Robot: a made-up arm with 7 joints.
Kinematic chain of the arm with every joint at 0, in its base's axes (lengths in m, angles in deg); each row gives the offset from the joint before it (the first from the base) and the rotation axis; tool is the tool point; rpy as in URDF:
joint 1: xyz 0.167 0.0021 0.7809 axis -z
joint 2: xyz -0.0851 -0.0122 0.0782 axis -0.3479 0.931 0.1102
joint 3: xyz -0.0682 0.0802 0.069 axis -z
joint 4: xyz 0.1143 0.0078 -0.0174 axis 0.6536 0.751 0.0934
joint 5: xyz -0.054 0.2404 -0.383 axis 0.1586 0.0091 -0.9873
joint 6: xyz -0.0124 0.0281 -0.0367 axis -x
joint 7: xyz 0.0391 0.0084 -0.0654 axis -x
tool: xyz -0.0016 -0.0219 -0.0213 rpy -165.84 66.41 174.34
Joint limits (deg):
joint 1: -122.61..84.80
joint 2: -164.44..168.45
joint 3: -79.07..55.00
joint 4: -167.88..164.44
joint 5: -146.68..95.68
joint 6: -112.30..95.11
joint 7: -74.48..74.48
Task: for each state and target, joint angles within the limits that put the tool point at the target. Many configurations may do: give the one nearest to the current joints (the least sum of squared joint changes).
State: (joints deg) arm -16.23 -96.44 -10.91 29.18 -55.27 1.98 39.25
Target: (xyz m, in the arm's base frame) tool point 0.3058 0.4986 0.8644
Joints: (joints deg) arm -4.77 -84.55 -14.04 12.53 -54.04 8.79 41.23
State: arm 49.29 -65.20 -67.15 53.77 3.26 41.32 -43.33
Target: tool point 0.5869 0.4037 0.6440
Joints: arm 69.02 -73.95 -20.97 56.96 2.22 26.69 -47.99
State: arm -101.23 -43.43 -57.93 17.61 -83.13 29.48 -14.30
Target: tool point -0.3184 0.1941 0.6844
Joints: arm -95.89 -60.24 -66.22 -21.79 -86.60 24.78 -19.30
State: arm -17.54 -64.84 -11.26 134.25 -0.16 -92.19 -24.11
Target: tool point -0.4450 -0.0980 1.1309
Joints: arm -26.38 -76.02 -4.82 125.93 14.22 -112.30 -32.09
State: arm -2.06 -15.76 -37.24 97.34 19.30 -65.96 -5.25
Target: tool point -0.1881 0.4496 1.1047
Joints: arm -9.54 -8.19 -3.69 90.57 45.17 -96.72 -11.89
